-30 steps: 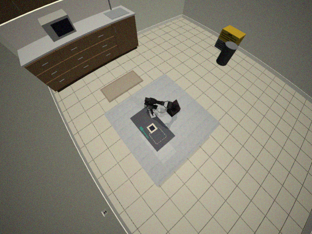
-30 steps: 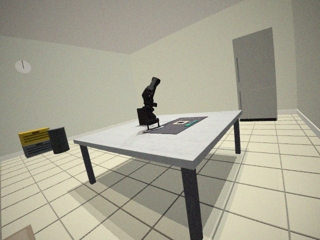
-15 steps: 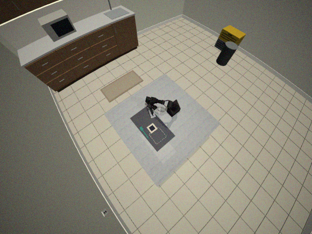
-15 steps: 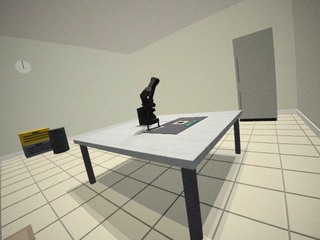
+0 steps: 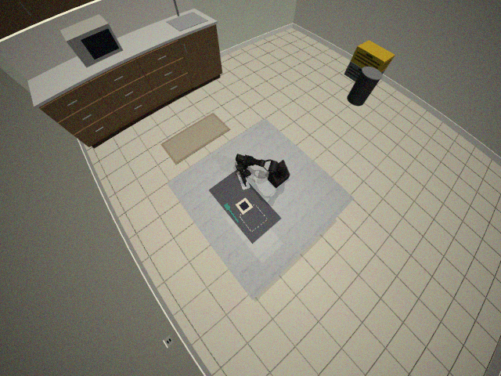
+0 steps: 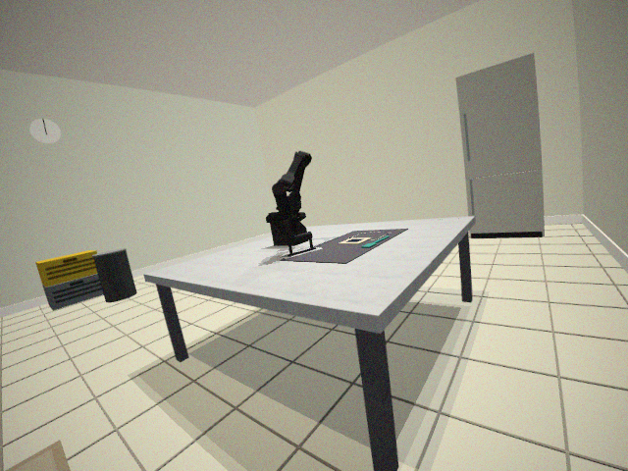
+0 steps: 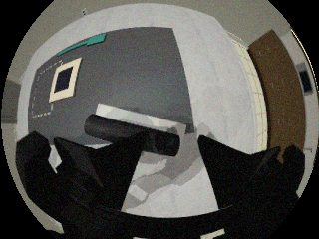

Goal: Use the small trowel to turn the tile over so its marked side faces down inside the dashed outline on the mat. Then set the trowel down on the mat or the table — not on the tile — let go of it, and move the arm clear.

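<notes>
My gripper tip is 70 mm to the right of the trowel, 60 mm above it and 20 mm short of it. From my gripper tip the other things lie so: teal strip (320 mm ahead, 170 mm to the left, 90 mm below); then tile (230 mm to the left, 200 mm ahead, 90 mm below).
</notes>
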